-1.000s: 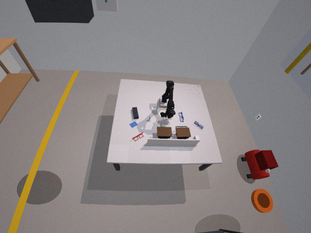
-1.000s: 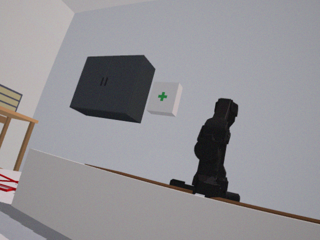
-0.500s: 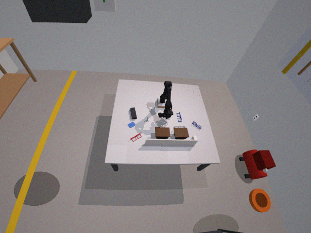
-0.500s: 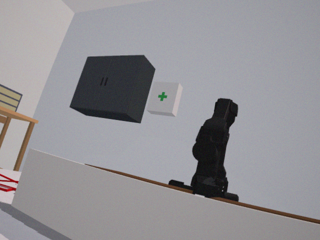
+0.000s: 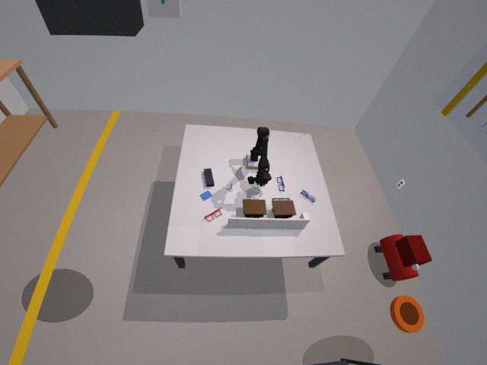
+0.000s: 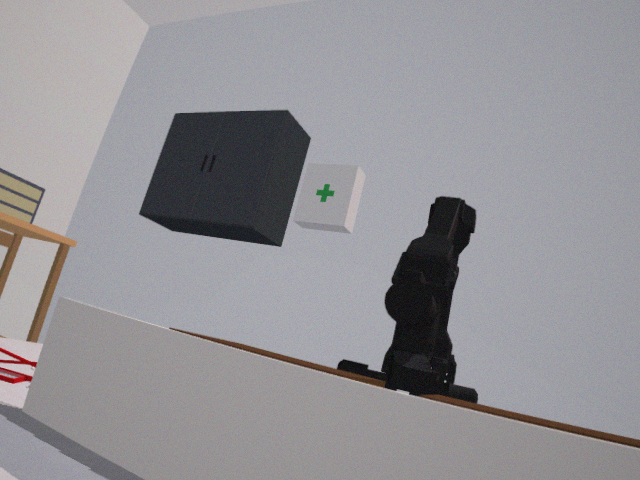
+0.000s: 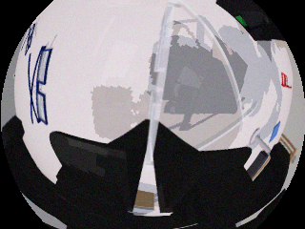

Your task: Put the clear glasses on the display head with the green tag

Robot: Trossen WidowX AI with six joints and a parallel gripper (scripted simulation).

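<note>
My gripper tip is 22 cm to the left of the grey piece, 5 cm short of it and 1 cm below it. Round my gripper tip: black case (40 cm to the right, 4 cm behind); then white panel (36 cm ahead, 6 cm to the left, 4 cm above); then display head (23 cm ahead, 6 cm to the right, 4 cm above).
</note>
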